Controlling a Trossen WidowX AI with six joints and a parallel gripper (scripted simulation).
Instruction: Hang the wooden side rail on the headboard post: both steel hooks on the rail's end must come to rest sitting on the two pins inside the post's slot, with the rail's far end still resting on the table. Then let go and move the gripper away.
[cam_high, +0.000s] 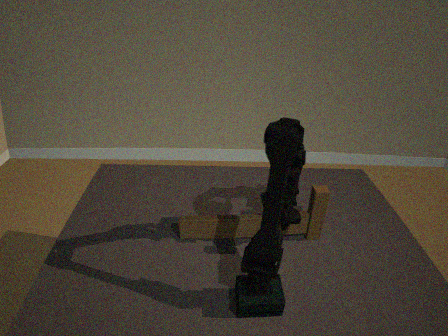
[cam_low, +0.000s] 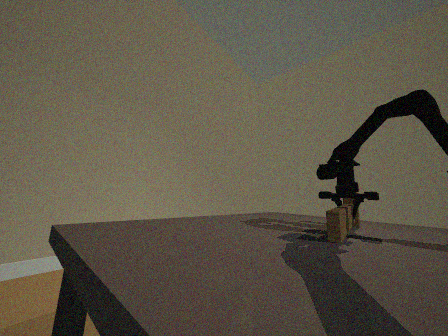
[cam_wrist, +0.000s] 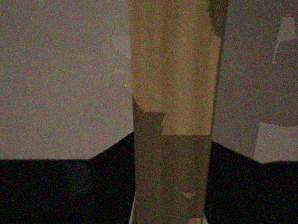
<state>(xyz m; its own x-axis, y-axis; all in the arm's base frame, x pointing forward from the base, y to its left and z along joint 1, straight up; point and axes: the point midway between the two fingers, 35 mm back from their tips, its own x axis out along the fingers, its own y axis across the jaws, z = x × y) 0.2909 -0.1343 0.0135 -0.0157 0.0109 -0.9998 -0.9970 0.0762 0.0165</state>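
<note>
The headboard post is 10 mm behind my gripper tip, 110 mm to the right of it and 40 mm above it.
</note>
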